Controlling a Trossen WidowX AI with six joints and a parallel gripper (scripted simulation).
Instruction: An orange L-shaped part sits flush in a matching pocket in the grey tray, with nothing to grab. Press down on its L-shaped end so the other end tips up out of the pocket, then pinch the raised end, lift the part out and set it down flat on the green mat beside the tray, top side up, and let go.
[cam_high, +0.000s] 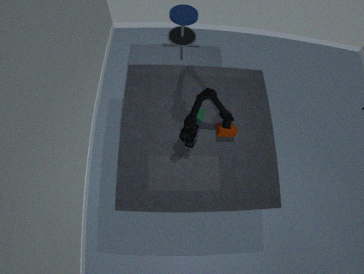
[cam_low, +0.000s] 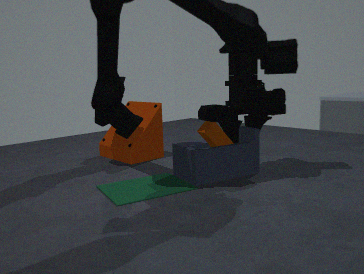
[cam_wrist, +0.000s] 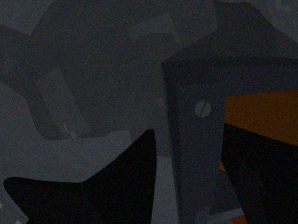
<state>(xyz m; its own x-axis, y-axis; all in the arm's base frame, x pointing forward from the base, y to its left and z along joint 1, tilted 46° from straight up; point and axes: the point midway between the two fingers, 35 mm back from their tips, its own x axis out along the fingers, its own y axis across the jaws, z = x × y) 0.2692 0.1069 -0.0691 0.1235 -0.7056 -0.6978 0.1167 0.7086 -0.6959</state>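
My gripper tip is now 1 cm past the orange l-shaped part, 5 cm to the left of it and 1 cm below it. Round my gripper tip: green mat (3 cm behind, 22 cm to the right, 5 cm below).
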